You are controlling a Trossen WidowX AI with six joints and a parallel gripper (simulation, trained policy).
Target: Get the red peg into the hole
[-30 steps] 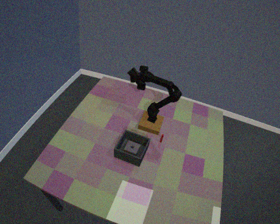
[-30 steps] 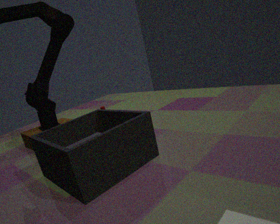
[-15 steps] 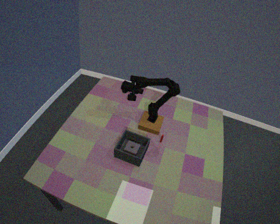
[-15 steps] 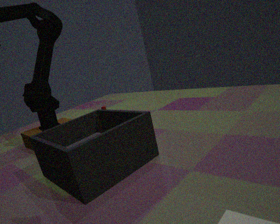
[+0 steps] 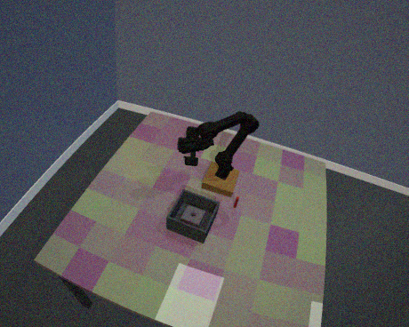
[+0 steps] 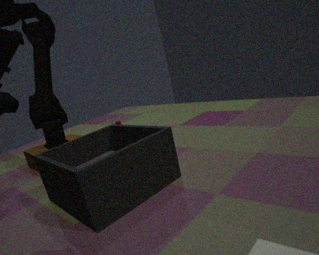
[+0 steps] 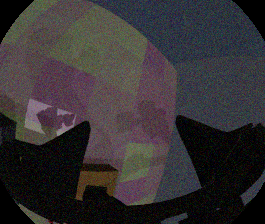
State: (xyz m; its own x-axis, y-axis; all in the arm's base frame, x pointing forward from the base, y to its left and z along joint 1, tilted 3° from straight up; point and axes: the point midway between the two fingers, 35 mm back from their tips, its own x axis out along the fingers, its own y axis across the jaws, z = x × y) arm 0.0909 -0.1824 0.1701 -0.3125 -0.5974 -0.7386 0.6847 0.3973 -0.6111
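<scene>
Now: the red peg 34 cm to the left of my gripper tip, 16 cm below it and 5 cm ahead of it. Round my gripper tip: dark box: 25 cm ahead, 20 cm to the left, 17 cm below; then grey plate: 25 cm ahead, 20 cm to the left, 15 cm below.
</scene>
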